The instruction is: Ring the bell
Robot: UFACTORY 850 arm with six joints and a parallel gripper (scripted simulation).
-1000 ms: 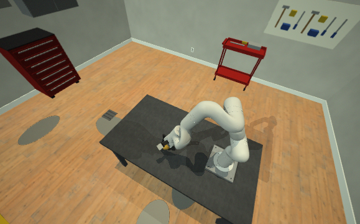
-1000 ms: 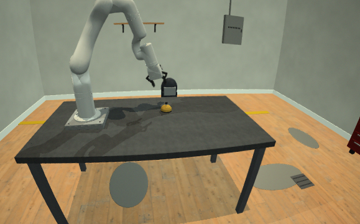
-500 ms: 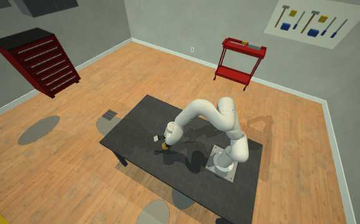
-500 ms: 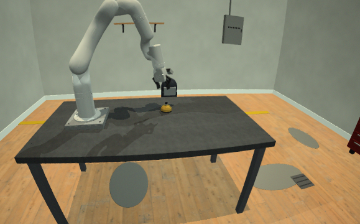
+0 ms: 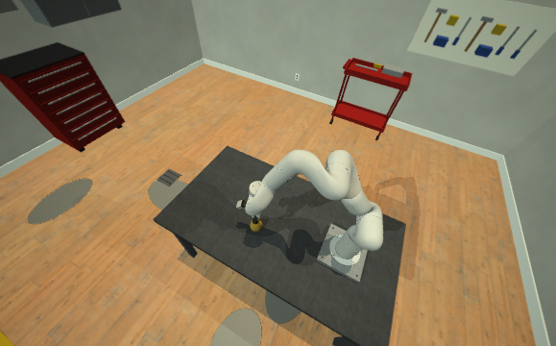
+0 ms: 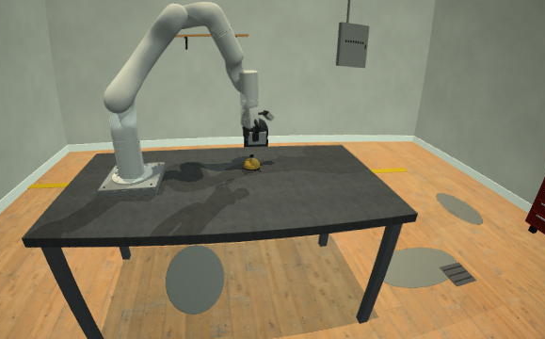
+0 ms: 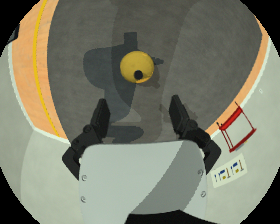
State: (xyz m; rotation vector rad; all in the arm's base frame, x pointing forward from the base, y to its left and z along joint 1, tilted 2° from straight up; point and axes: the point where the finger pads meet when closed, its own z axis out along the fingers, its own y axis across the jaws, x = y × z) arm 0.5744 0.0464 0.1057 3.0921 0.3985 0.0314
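Right now my hand is 12 cm above the bell and 1 cm short of it.
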